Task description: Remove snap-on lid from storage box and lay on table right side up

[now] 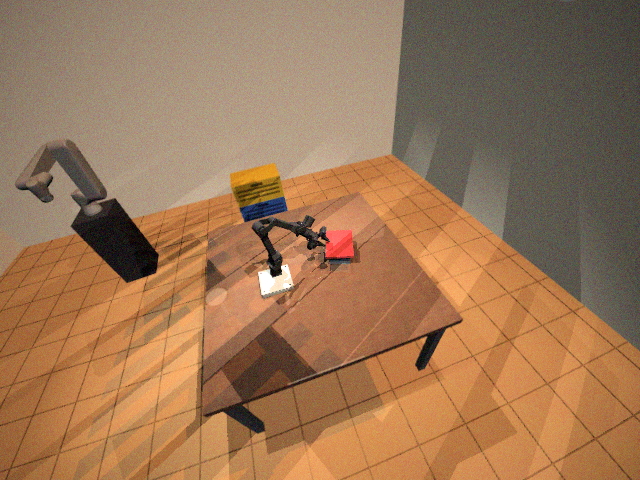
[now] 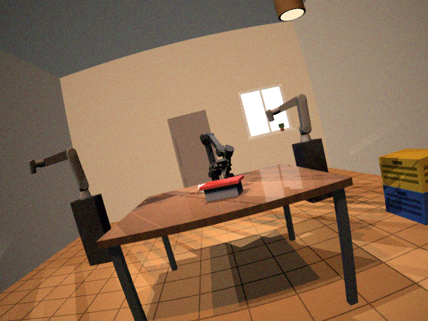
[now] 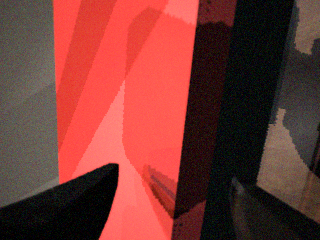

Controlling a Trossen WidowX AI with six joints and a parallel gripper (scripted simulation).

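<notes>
The red lid lies 70 mm ahead of my gripper tip and 30 mm to the right of it. Round my gripper tip: grey storage box 70 mm ahead, 40 mm below, 30 mm to the right.
</notes>
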